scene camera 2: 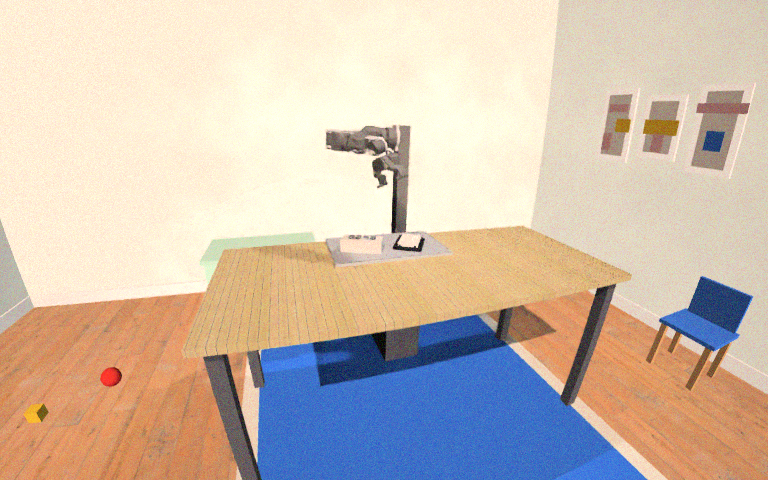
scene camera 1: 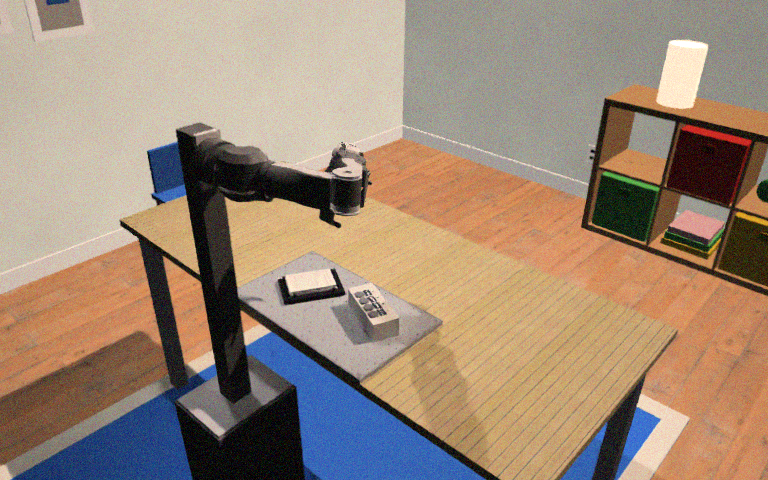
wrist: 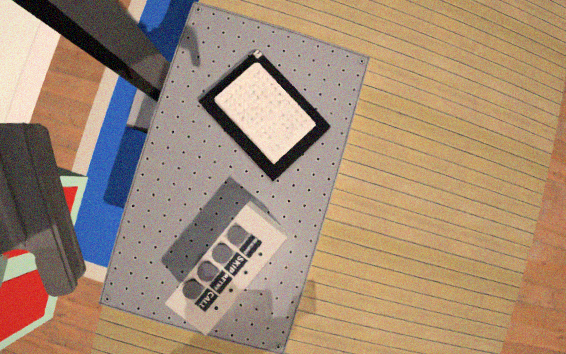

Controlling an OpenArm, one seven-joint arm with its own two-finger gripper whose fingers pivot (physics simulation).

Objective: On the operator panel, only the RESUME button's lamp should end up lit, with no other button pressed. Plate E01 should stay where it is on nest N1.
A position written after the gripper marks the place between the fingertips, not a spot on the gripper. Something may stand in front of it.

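Observation:
On scene camera 2 you'd see the gripper (scene camera 2: 392, 182), and there's an operator panel (scene camera 2: 355, 244) and a dark post (scene camera 2: 400, 187) too. Scene camera 1 has a plate E01 (scene camera 1: 322, 280), plus the operator panel (scene camera 1: 386, 325) and the dark post (scene camera 1: 208, 213). The wrist view gives you a nest N1 (wrist: 273, 171), the plate E01 (wrist: 256, 103) as well, and the operator panel (wrist: 264, 235).

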